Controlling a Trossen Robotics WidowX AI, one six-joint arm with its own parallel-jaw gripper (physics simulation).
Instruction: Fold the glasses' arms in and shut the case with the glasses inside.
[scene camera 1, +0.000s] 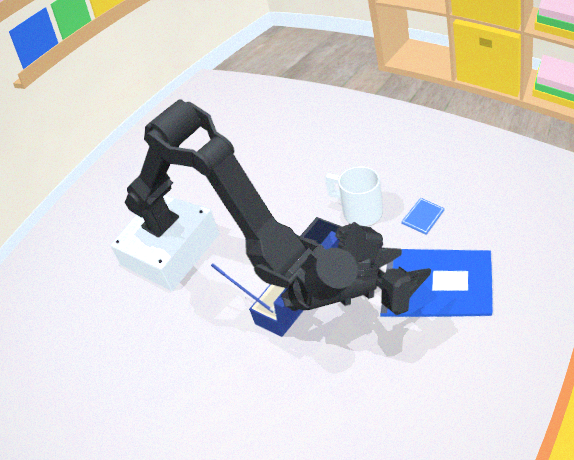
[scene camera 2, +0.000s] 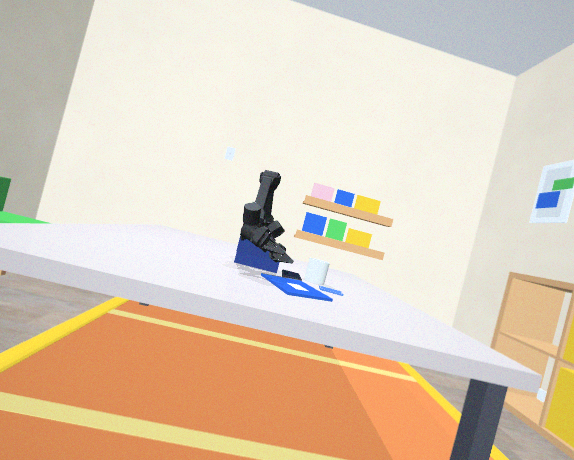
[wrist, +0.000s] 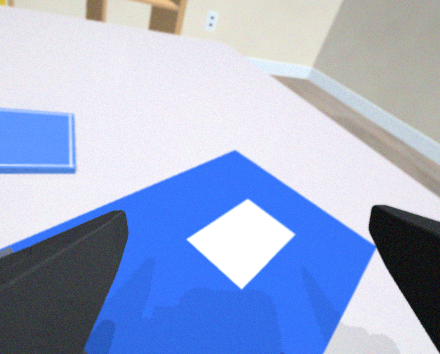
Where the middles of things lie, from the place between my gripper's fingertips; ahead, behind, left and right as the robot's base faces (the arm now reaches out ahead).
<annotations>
I see my gripper 8 cm above the blue book with white label (scene camera 1: 460, 284), 4 cm to the right of it and 3 cm short of it. Also, from my hand: white mug (scene camera 1: 359, 190): 21 cm behind, 11 cm to the left, 3 cm below; small blue card (scene camera 1: 424, 214): 17 cm to the left, 8 cm below, 8 cm behind; blue glasses case (scene camera 1: 279, 322): 17 cm behind, 12 cm to the right, 3 cm below.
</annotations>
